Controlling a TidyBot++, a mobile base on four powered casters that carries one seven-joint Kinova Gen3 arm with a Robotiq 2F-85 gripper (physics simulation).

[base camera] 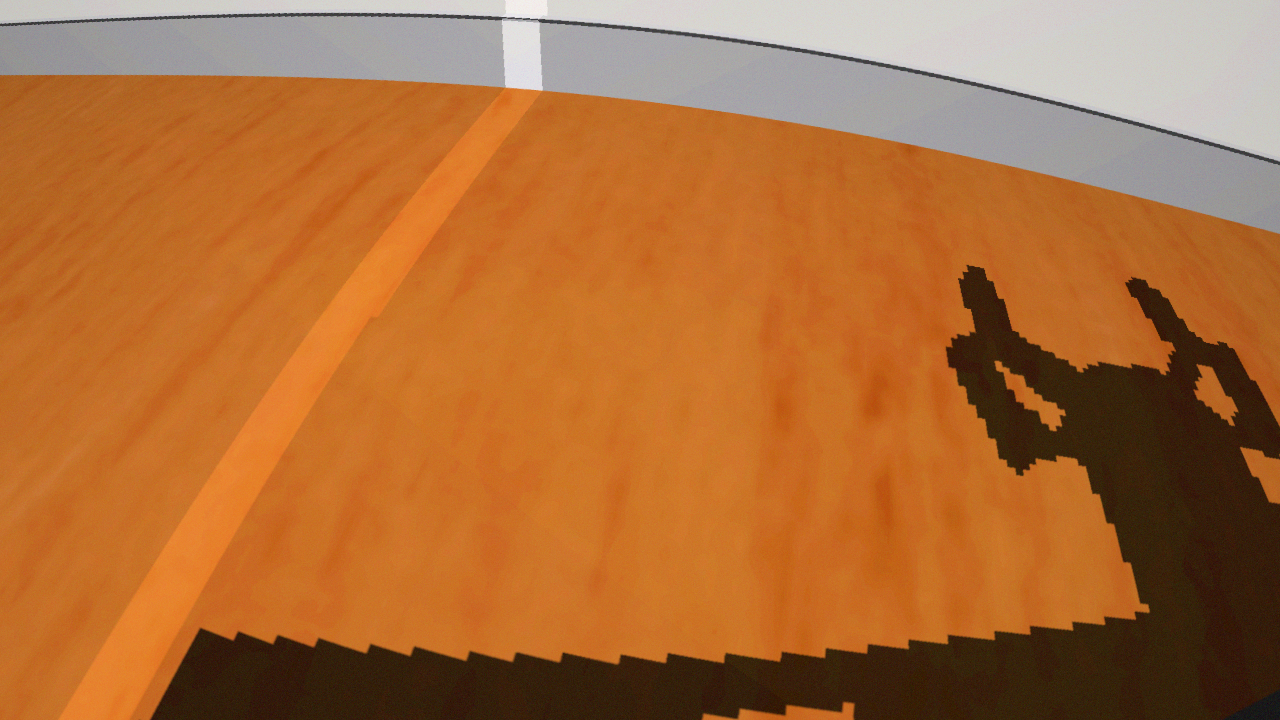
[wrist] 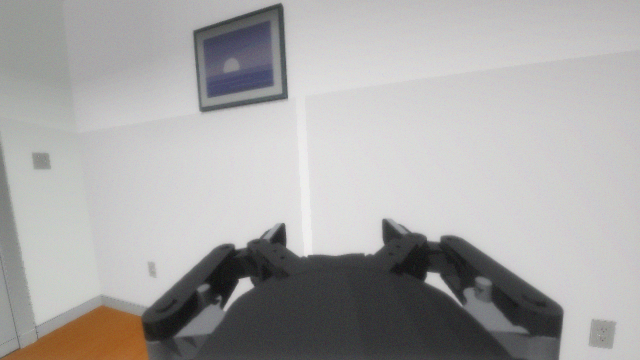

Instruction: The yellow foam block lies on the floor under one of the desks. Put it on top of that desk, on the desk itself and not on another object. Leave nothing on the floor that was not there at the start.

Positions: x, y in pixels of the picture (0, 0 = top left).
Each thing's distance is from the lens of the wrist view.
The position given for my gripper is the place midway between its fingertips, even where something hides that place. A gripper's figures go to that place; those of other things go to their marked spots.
my gripper (wrist: 333, 231): 0.16 m
framed sunset picture (wrist: 241, 61): 1.18 m
